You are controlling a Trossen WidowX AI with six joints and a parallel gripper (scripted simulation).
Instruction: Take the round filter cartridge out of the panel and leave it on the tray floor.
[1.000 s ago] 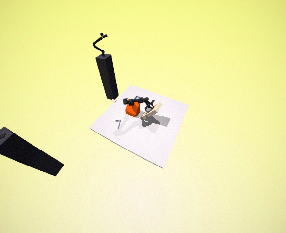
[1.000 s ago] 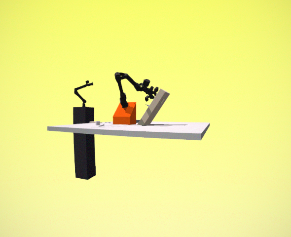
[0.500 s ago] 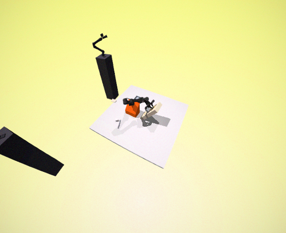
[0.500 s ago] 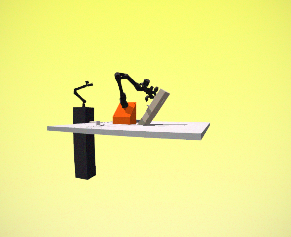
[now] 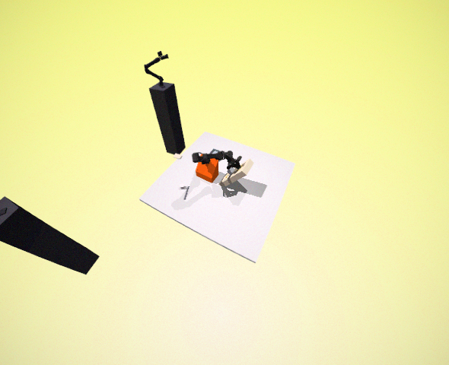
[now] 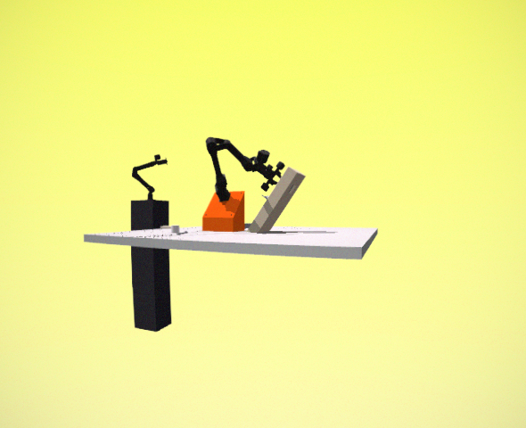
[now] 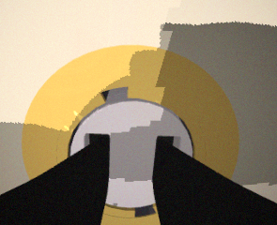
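My gripper tip is now 10 mm short of the white round filter cartridge and 10 mm above it. From my gripper tip the other things lie so: beige service panel 40 mm behind, 80 mm below; grey square tray 410 mm behind, 320 mm to the left, 250 mm below.
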